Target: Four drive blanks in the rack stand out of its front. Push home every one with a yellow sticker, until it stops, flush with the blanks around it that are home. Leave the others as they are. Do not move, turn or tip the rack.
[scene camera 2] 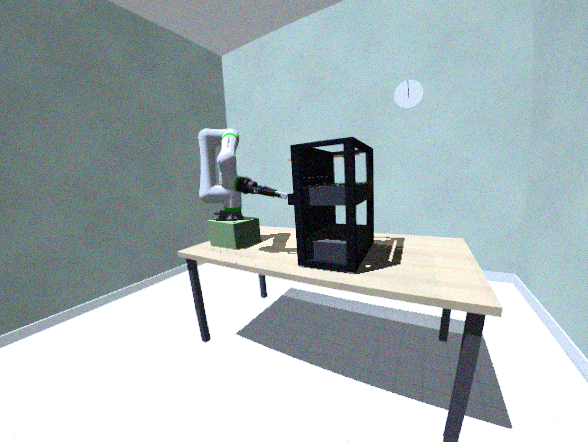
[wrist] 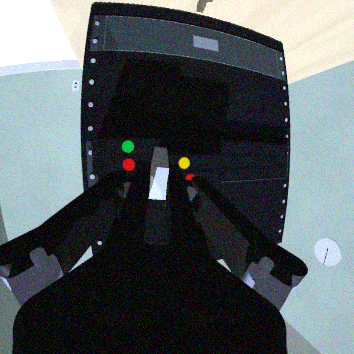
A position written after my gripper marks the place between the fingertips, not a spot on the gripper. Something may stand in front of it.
Observation:
I see my gripper [wrist: 159, 158] and a black rack [scene camera 2: 318, 236].
The black rack is seen too in the wrist view [wrist: 214, 94].

